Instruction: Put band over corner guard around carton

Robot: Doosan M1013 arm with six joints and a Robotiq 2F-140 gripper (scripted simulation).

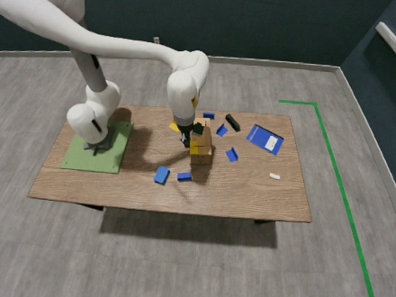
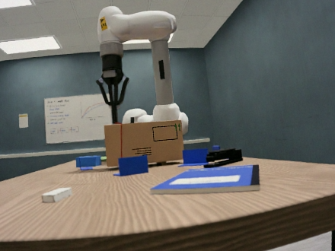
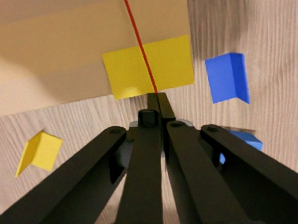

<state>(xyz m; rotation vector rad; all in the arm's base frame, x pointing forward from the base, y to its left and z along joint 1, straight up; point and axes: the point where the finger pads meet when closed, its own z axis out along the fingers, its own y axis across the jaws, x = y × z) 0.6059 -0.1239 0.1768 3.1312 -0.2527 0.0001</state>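
My hand is 11 cm above the brown carton, 8 cm to the right of it and 7 cm short of it. Round my hand: white eraser 53 cm ahead, 18 cm below, 11 cm to the right.
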